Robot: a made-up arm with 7 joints.
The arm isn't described. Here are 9 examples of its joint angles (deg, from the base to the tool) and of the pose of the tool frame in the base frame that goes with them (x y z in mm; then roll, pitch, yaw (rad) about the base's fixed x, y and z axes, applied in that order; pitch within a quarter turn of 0, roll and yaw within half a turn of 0).
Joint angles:
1: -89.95 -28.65 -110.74 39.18 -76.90 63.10 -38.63
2: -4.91 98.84 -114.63 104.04 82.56 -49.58 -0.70
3: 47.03 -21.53 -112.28 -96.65 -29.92 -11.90 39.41
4: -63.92 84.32 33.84 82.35 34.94 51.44 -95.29
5: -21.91 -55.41 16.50 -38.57 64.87 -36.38 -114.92
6: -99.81 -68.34 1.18 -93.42 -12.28 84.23 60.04
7: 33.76 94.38 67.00 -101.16 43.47 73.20 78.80
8: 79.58 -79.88 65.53 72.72 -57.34 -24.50 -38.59
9: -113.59 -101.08 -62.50 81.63 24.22 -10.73 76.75
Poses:
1: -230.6 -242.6 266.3 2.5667 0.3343 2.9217
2: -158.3 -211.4 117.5 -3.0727 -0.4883 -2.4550
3: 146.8 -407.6 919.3 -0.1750 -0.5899 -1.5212
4: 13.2 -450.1 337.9 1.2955 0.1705 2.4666
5: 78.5 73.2 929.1 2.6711 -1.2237 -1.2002
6: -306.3 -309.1 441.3 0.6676 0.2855 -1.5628
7: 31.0 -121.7 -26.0 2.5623 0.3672 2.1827
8: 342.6 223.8 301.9 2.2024 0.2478 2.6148
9: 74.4 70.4 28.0 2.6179 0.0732 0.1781
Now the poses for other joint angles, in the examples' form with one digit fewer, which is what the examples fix.
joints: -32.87 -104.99 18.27 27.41 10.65 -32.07 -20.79
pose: 211 329 491 -1.202 -0.032 0.327
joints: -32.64 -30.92 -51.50 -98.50 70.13 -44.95 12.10
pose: -296 -154 542 2.273 0.556 -2.467
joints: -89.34 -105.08 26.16 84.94 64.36 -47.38 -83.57
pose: -54 277 697 1.328 -0.799 -0.221
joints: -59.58 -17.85 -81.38 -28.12 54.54 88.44 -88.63
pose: -155 -36 639 1.075 -0.771 1.125
